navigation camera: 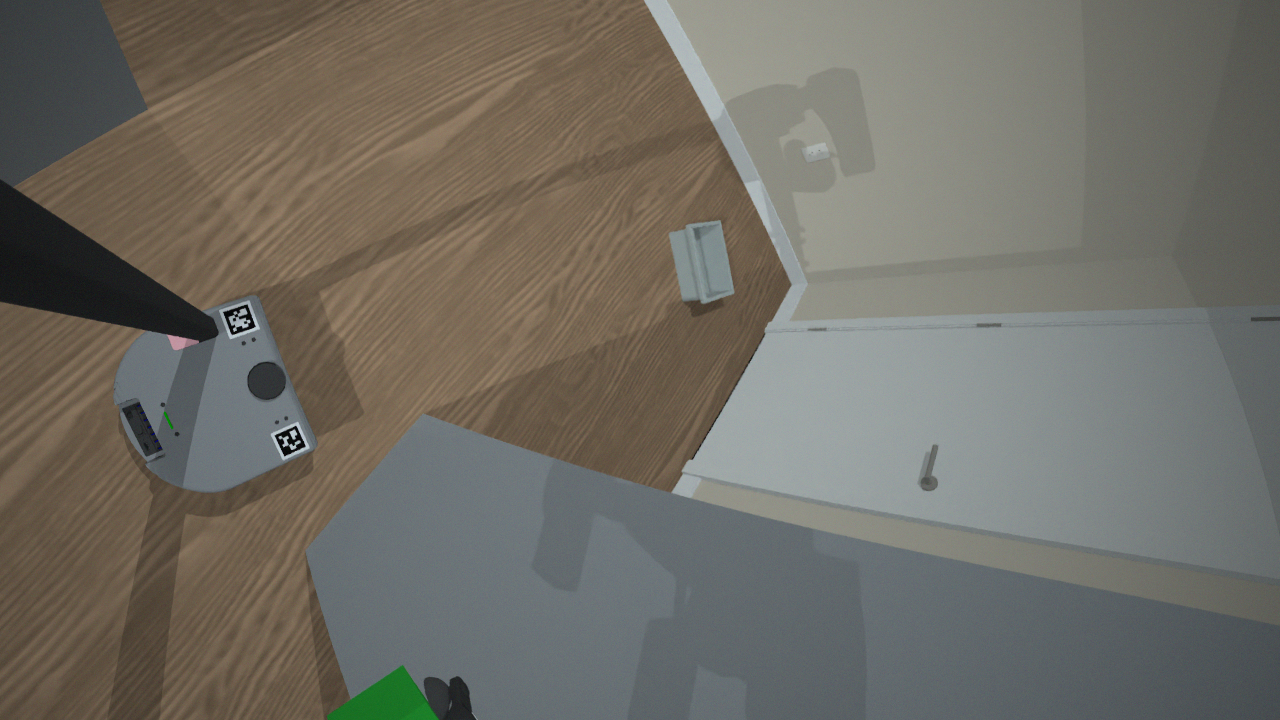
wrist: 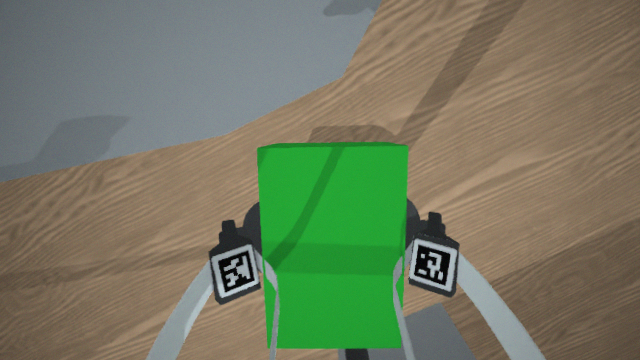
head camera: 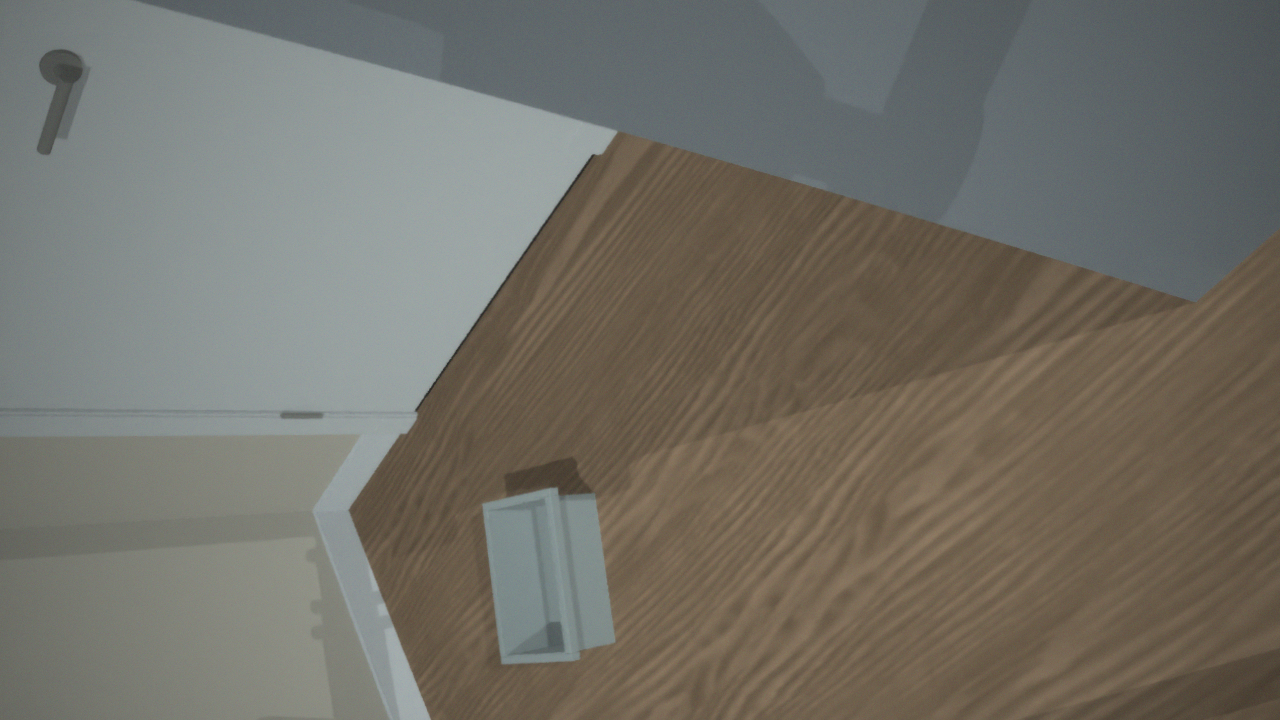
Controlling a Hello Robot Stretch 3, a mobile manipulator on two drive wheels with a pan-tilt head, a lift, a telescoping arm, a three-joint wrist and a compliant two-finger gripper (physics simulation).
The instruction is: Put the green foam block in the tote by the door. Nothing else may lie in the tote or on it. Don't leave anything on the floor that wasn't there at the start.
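Frame: origin at the robot's base, x right, y ahead, z up, level; centimetres.
Seen in the pictures: gripper, fingertip midpoint: [wrist: 330, 221]; robot's base, origin of the base link: [navigation camera: 265, 378].
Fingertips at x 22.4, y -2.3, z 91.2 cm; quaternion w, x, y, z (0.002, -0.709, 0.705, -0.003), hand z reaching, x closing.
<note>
Offsets run from my fingertips to a thing's top centre.
My gripper [wrist: 330, 221] is shut on the green foam block @(dx +0.4, dy +0.0, dz +5.8 cm) [wrist: 332, 195] [navigation camera: 386, 700]. The block sits between the two fingers, above the wood floor and beside the grey surface's edge in the wrist view. At the bottom edge of the navigation view, part of the block and one dark fingertip show. The pale grey-green tote @(dx -9.8, dy +151.6, dz -79.1 cm) [head camera: 588, 573] [navigation camera: 683, 266] stands upright on the floor near the wall corner by the white door [head camera: 268, 232] [navigation camera: 1002, 411]. Its open inside shows no object that I can make out, with a small dark patch at one inner corner in the head view.
A large grey surface [head camera: 698, 98] [navigation camera: 483, 555] [wrist: 140, 75] lies between my gripper and the door side. My base [navigation camera: 219, 429] stands on the wood floor, left of that surface in the navigation view. The black mast [navigation camera: 80, 255] crosses the left. A beige wall [navigation camera: 966, 125] runs behind the tote.
</note>
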